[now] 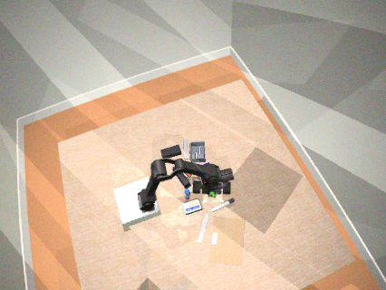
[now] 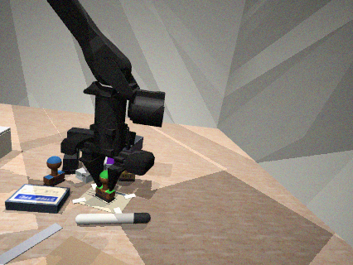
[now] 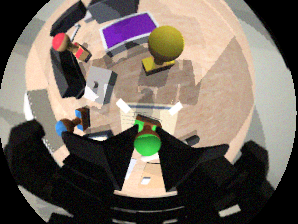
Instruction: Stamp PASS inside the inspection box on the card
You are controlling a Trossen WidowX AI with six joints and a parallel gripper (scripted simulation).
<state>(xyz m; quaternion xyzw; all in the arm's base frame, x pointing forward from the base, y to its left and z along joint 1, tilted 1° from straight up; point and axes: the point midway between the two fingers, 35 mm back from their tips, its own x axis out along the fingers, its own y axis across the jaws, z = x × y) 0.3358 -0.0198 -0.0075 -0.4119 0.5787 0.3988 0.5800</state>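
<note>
Right now my gripper tip is right at the green-knobbed stamp. Round my gripper tip: marker 50 mm ahead, 70 mm to the right, 10 mm below; then card 30 mm below; then yellow-knobbed stamp 30 mm ahead, 80 mm to the left.
</note>
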